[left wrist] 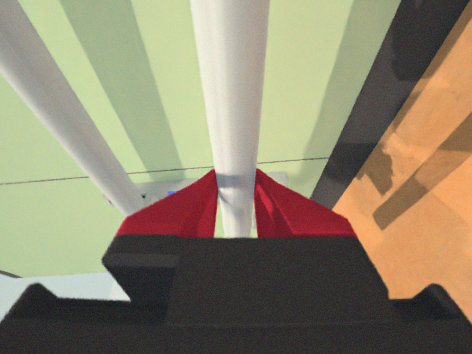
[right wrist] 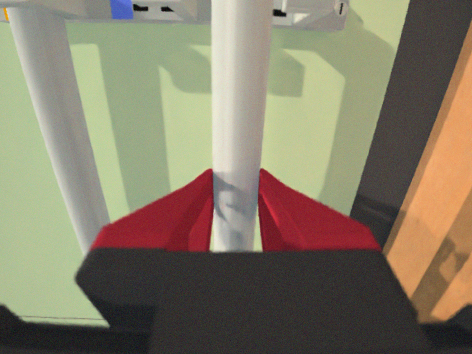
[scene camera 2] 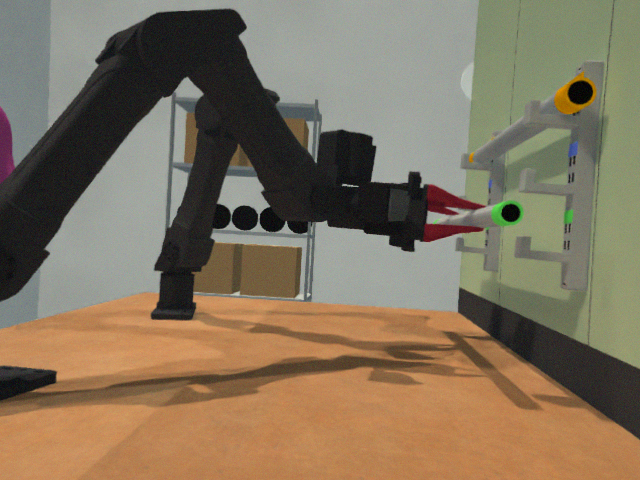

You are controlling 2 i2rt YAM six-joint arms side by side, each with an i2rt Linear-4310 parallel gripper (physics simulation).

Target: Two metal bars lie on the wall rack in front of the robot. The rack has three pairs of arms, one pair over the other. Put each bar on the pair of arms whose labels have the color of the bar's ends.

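Places are measured from the left arm's base along level axes (x left, y down, z back), in centimetres.
Pixels of known places: left gripper, between the fingertips: (left wrist: 235,176); right gripper, between the fingertips: (right wrist: 235,178); left arm's base, origin of its link: (scene camera 2: 175,312).
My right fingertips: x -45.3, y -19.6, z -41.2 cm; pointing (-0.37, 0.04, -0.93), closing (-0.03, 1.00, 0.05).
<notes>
For each thing: its top centre in the pictures, then the offset to it from my right fingertips. "spot": a spot on its surface instead. Level surfaces: height alone.
- metal bar with green ends, centre of its top: (right wrist: 213,308) (scene camera 2: 465,211) dx +10.7, dy -1.4, dz -1.8 cm
- rack, centre of its top: (scene camera 2: 564,63) dx -10.7, dy -17.1, dz -3.2 cm
- bar with orange ends, centre of its top: (right wrist: 84,249) (scene camera 2: 514,125) dx +9.4, dy -14.2, dz -7.7 cm
- blue label, a spot on its surface: (scene camera 2: 573,149) spot: dx -11.2, dy -7.7, dz -4.7 cm
- green label, a spot on its surface: (scene camera 2: 568,216) spot: dx -11.1, dy -0.3, dz -4.7 cm
- wooden table, height of its surface: dy +19.6 cm
A metal bar with green ends (scene camera 2: 497,213) (left wrist: 232,100) (right wrist: 240,100) is held roughly level in front of the rack (scene camera 2: 584,206), at a height between the middle and bottom arms. My right gripper (scene camera 2: 483,218) (right wrist: 235,178) and my left gripper (left wrist: 235,176) are both shut on it; the left one is mostly hidden in the scene view. A bar with orange ends (scene camera 2: 516,134) (left wrist: 55,100) (right wrist: 55,110) rests on the top pair. A blue label (scene camera 2: 573,149) sits above the middle arm (scene camera 2: 547,187). A green label (scene camera 2: 568,216) sits above the bottom arm (scene camera 2: 545,254).
The green wall (scene camera 2: 547,310) stands behind the rack, with a dark strip (scene camera 2: 547,348) along its foot. The wooden table (scene camera 2: 310,423) lies below the arms and carries their shadows. A shelf unit (scene camera 2: 169,196) with boxes stands in the background.
</notes>
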